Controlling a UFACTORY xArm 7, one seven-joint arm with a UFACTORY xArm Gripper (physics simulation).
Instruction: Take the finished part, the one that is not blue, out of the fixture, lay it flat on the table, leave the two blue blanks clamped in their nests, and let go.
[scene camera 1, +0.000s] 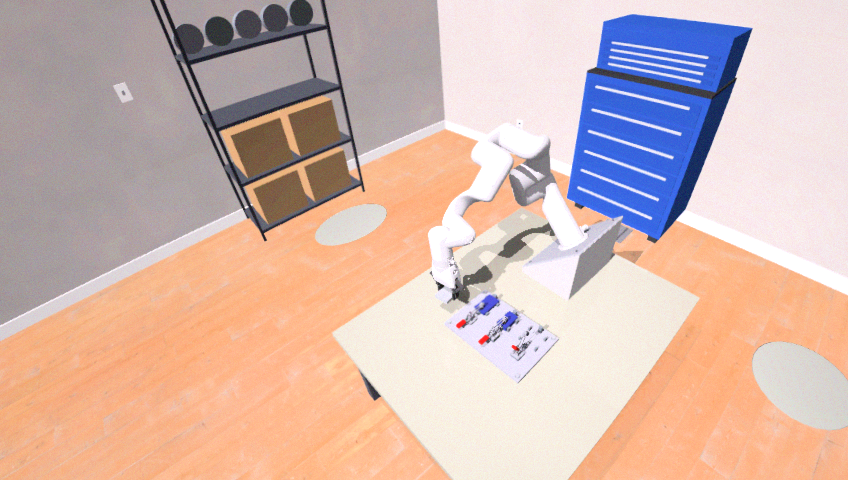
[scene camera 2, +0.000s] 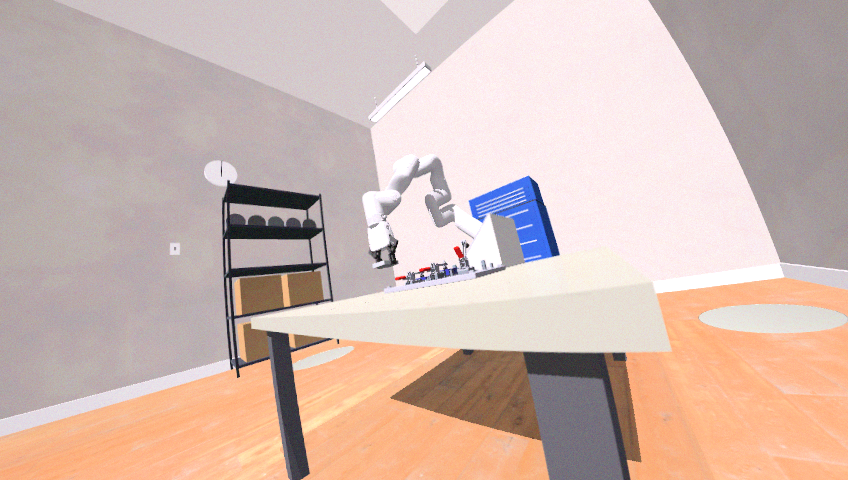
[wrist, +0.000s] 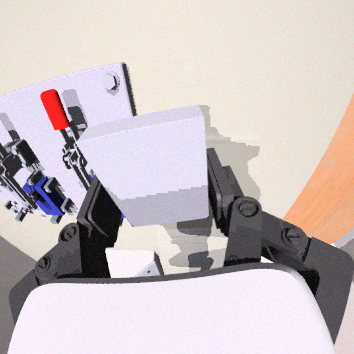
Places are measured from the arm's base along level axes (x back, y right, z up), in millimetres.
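Pixels of known places: gripper, fingertip midpoint: (scene camera 1: 448, 294) (scene camera 2: 387, 266) (wrist: 158, 175); arm's base at its link origin: (scene camera 1: 573, 242) (scene camera 2: 487, 237).
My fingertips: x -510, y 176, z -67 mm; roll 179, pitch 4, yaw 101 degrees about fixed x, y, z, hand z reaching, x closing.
Note:
For each thing: its top centre in the pictures, then the offset to it from my fingertips.
- finished part at its top centre: (wrist: 155, 192) (scene camera 1: 447, 291) (scene camera 2: 385, 261) dx -4, dy +0, dz +19 mm
- second blue blank at its top centre: (wrist: 43, 202) (scene camera 1: 507, 319) dx +114, dy -200, dz -56 mm
The finished part (scene camera 1: 445, 295) (scene camera 2: 382, 265) (wrist: 150, 170) is a light grey block. My gripper (scene camera 1: 447, 290) (scene camera 2: 385, 261) (wrist: 158, 175) is shut on it and holds it above the table, beyond the far left end of the fixture in the scene camera 1 view. The fixture plate (scene camera 1: 499, 364) (scene camera 2: 410, 287) (wrist: 100, 102) lies on the table. One blue blank (scene camera 1: 487, 304) and a second blue blank (scene camera 1: 508, 321) (wrist: 49, 199) sit in their nests under toggle clamps. The third nest, at the near right end in the scene camera 1 view, holds no part, and its clamp (scene camera 1: 518, 349) (scene camera 2: 462, 255) stands raised.
The table (scene camera 1: 452, 410) (scene camera 2: 476, 321) (wrist: 200, 60) carries the fixture and the arm's grey wedge-shaped base (scene camera 1: 559, 270) (scene camera 2: 502, 237). Clamps with red handles (scene camera 1: 461, 324) (wrist: 54, 110) stand up from the plate. The table's edge and the floor (wrist: 330, 190) show at the right of the wrist view.

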